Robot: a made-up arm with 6 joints.
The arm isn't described. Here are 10 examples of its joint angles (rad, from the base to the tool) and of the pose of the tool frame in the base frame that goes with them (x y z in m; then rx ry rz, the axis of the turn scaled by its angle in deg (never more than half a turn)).
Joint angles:
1: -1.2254 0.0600 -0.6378 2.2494 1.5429 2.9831
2: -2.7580 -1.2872 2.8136 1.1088 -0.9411 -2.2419
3: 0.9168 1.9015 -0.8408 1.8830 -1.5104 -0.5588
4: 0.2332 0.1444 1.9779 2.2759 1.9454 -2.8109
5: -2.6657 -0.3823 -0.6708 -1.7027 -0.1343 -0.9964
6: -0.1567 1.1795 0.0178 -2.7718 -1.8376 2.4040
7: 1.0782 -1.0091 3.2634 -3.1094 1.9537 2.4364
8: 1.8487 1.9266 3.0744 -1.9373 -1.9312 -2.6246
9: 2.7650 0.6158 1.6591 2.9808 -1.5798 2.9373
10: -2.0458 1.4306 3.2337 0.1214 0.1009 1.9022
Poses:
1: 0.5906 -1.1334 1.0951 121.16 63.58 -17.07
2: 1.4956 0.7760 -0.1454 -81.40 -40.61 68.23
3: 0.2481 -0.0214 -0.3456 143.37 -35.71 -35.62
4: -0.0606 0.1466 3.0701 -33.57 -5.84 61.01
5: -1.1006 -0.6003 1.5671 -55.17 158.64 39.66
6: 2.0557 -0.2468 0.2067 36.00 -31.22 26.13
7: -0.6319 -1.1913 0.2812 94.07 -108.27 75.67
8: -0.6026 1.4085 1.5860 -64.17 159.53 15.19
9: -1.0535 0.4547 3.0246 -170.13 13.88 -45.30
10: -0.3456 -0.6779 2.3626 89.94 -27.96 88.35
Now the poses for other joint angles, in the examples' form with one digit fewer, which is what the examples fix.
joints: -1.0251 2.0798 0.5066 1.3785 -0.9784 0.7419
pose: 0.525 -1.212 -1.224 -41.6 137.0 62.3
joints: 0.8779 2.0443 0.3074 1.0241 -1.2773 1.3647
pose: 0.796 0.676 -1.120 86.3 -51.9 -64.4
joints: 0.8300 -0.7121 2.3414 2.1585 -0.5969 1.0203
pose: -1.330 -1.608 1.519 12.5 9.7 -103.1
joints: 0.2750 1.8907 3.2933 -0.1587 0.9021 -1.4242
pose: 1.121 0.288 1.883 67.1 -101.9 104.1
